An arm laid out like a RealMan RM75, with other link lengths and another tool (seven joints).
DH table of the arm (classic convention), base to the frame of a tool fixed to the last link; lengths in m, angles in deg. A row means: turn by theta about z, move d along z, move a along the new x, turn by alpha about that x. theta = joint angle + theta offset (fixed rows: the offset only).
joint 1: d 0.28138  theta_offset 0  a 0  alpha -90
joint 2: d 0  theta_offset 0  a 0  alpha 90
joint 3: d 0.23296  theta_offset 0  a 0  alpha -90
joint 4: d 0  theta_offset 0  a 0  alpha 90
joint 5: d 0.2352  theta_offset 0  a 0  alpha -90
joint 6: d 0  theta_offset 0  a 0  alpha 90
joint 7: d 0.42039  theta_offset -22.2  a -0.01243  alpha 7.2
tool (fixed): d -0.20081  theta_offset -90  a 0  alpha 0
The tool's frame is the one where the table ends.
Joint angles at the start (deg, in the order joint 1, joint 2, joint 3, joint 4, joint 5, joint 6, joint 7):
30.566 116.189 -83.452 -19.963 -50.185 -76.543 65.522
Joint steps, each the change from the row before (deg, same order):
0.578 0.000 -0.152 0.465 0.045 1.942 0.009
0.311 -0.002 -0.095 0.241 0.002 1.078 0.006
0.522 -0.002 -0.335 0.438 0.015 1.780 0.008
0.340 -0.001 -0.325 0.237 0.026 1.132 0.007
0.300 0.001 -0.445 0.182 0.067 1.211 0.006
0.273 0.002 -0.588 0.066 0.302 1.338 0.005
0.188 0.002 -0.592 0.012 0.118 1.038 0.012
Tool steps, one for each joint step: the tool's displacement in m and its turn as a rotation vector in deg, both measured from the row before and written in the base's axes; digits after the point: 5 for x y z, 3 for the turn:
0.00336 0.00571 -0.00369 0.204 -1.253 -1.266
0.00195 0.00304 -0.00205 0.104 -0.720 -0.681
0.00341 0.00437 -0.00400 0.035 -1.279 -1.070
0.00195 0.00250 -0.00276 -0.029 -0.855 -0.588
0.00217 0.00235 -0.00301 -0.045 -0.929 -0.595
0.00191 0.00283 -0.00273 0.070 -0.891 -0.637
0.00162 0.00146 -0.00279 -0.094 -0.836 -0.378

